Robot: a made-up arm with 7 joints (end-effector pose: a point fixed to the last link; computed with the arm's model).
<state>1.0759 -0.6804 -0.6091 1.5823 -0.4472 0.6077 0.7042</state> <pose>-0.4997 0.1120 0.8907 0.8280 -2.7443 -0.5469</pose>
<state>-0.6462 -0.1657 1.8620 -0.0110 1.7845 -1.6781 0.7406</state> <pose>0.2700 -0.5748 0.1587 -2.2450 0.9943 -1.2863</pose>
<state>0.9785 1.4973 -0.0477 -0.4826 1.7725 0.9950 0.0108</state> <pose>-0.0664 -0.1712 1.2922 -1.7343 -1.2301 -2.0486</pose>
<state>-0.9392 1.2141 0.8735 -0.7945 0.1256 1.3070 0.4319</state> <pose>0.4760 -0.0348 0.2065 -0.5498 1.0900 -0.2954</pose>
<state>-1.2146 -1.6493 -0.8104 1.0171 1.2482 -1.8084 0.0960</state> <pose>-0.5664 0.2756 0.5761 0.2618 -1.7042 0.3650</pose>
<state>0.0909 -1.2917 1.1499 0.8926 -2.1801 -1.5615 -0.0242</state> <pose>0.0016 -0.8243 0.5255 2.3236 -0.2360 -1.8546</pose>
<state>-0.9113 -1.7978 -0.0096 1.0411 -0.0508 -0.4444 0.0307</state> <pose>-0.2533 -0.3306 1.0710 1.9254 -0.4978 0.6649</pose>
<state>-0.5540 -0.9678 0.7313 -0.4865 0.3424 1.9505 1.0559</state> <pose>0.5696 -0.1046 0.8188 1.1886 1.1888 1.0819</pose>
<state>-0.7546 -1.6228 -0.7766 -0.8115 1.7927 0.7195 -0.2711</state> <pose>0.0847 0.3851 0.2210 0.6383 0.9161 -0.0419</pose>
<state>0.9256 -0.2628 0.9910 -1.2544 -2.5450 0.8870 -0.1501</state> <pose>-0.0089 -0.4131 0.2802 0.5946 0.6833 -2.5309</pose>
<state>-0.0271 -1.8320 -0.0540 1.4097 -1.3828 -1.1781 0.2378</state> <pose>0.4251 -0.4488 0.9122 1.9682 0.8553 0.4811</pose>
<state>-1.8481 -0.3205 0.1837 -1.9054 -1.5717 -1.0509 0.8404</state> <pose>0.2600 -0.0623 0.9943 -0.2960 -1.0783 -1.9321</pose>
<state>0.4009 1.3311 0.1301 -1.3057 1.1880 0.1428 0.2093</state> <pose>0.6058 -0.0938 1.0341 -2.3164 -1.3547 -0.8977</pose>
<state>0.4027 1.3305 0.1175 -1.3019 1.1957 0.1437 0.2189</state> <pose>0.6023 -0.1018 1.0369 -2.3266 -1.3427 -0.9198</pose>
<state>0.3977 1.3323 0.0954 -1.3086 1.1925 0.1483 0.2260</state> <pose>0.6032 -0.1107 1.0312 -2.3421 -1.3216 -0.9181</pose>
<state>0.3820 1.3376 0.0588 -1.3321 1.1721 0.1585 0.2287</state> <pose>0.6107 -0.1213 1.0116 -2.3649 -1.2860 -0.8778</pose>
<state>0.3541 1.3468 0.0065 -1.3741 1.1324 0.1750 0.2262</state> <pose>0.6241 -0.1345 0.9751 -2.3926 -1.2313 -0.7941</pose>
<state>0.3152 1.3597 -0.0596 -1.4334 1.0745 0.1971 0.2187</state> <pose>0.6397 -0.1505 0.9211 -2.4191 -1.1563 -0.6697</pose>
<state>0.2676 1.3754 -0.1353 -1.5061 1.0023 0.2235 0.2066</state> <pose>0.6522 -0.1689 0.8513 -2.4361 -1.0617 -0.5142</pose>
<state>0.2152 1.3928 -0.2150 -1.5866 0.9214 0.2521 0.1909</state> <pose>0.6563 -0.1876 0.7709 -2.4369 -0.9532 -0.3415</pose>
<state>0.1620 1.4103 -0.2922 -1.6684 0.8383 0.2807 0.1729</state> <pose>0.6493 -0.2043 0.6873 -2.4185 -0.8398 -0.1677</pose>
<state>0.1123 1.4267 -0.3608 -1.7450 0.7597 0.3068 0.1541</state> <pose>0.6325 -0.2164 0.6093 -2.3842 -0.7332 -0.0075</pose>
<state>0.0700 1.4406 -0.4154 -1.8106 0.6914 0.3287 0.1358</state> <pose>0.6106 -0.2227 0.5440 -2.3411 -0.6440 0.1280</pose>
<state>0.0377 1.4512 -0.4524 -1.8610 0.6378 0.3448 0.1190</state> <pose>0.5902 -0.2234 0.4957 -2.2984 -0.5804 0.2326</pose>
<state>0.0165 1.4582 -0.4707 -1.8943 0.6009 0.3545 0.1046</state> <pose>0.5761 -0.2199 0.4649 -2.2636 -0.5453 0.3046</pose>
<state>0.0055 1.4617 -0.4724 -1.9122 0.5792 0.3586 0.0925</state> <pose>0.5702 -0.2136 0.4493 -2.2392 -0.5361 0.3484</pose>
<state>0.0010 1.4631 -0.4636 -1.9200 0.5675 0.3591 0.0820</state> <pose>0.5702 -0.2058 0.4431 -2.2227 -0.5431 0.3744</pose>
